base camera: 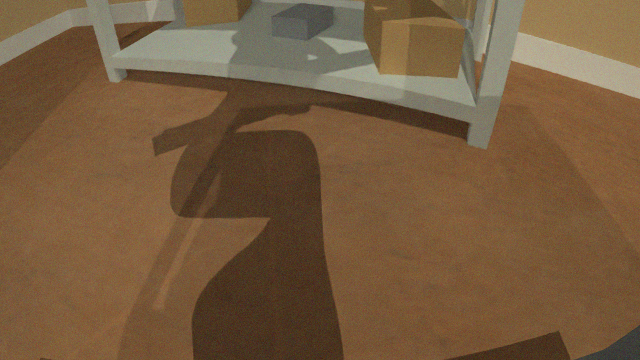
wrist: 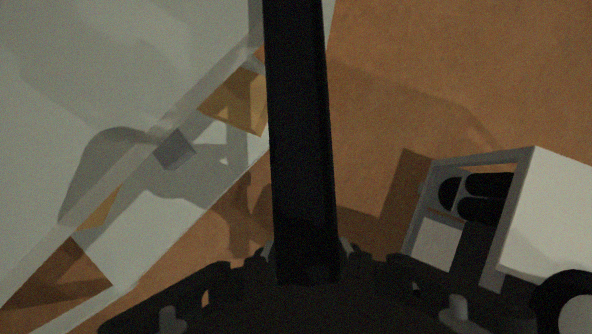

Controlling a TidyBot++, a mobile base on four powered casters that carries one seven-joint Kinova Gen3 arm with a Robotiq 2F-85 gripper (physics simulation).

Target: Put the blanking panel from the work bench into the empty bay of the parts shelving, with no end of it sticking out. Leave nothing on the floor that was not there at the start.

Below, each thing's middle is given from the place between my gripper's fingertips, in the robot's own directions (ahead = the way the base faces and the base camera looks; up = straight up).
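The blanking panel (wrist: 301, 158) is here in my sight. I find it 2 cm above my hand, 2 cm ahead of it and 5 cm to the right of it.
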